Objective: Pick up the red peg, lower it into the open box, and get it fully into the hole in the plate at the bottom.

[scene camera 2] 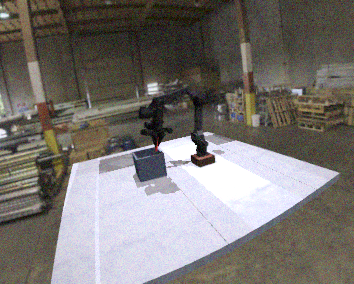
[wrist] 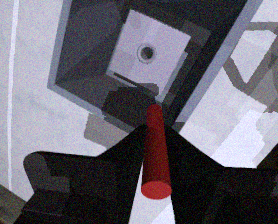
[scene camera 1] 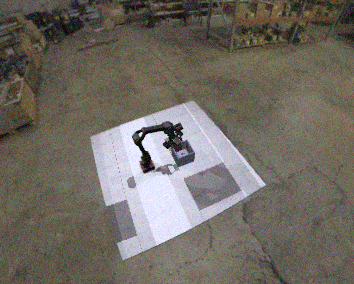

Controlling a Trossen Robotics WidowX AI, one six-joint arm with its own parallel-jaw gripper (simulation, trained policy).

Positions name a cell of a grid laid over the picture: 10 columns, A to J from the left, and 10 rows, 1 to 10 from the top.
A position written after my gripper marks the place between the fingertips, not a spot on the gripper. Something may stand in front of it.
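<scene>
There is a box (scene camera 2: E6), and I see the box in the wrist view too (wrist: D3). I also see a red peg (wrist: F9) and a pale plate (wrist: F2); scene camera 2 does not show the plate, which is hidden by the box. And there is my gripper (wrist: F6).
</scene>
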